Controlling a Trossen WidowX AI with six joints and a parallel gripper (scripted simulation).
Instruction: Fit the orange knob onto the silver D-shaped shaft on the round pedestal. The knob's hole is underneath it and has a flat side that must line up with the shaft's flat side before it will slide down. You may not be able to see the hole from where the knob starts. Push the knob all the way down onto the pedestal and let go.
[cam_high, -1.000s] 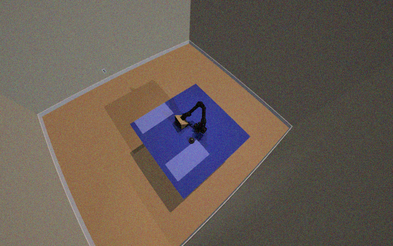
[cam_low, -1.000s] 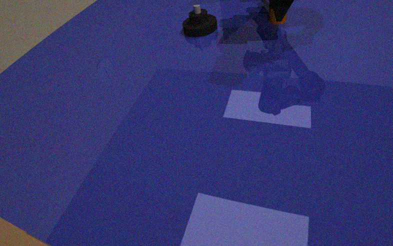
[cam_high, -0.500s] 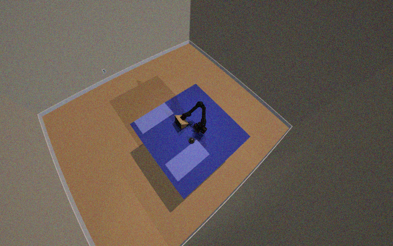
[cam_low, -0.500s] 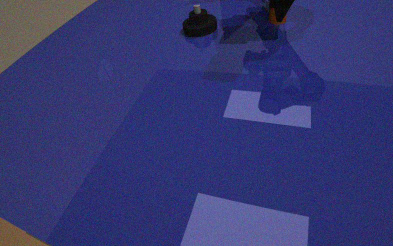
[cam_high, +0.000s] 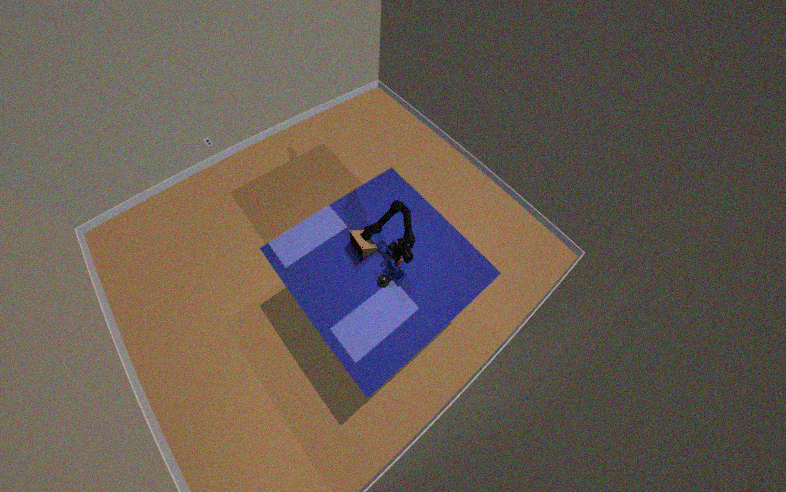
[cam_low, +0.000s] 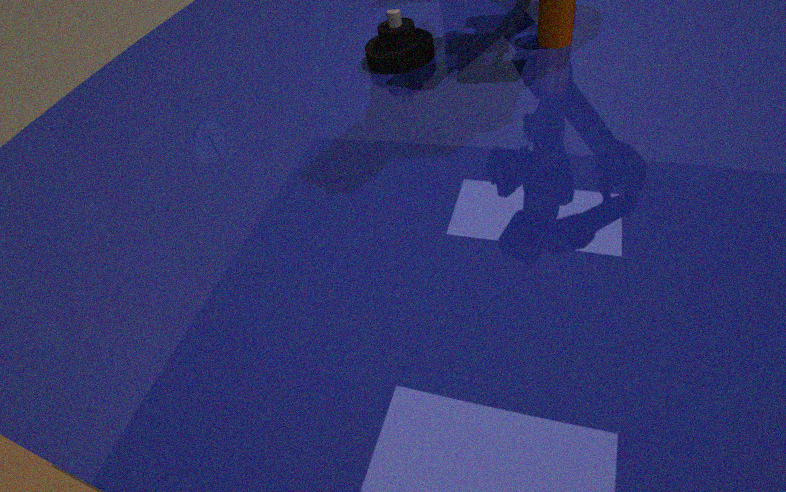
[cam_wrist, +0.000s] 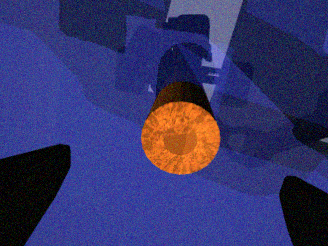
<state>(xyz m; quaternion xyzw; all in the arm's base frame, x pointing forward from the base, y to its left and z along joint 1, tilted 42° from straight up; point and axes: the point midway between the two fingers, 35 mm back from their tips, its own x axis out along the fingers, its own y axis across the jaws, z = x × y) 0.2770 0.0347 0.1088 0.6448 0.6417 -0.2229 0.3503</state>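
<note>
Now: gripper tip 5 cm above the orange knob. Round my gripper tip: round pedestal 18 cm to the right, 6 cm below, 5 cm ahead.
</note>
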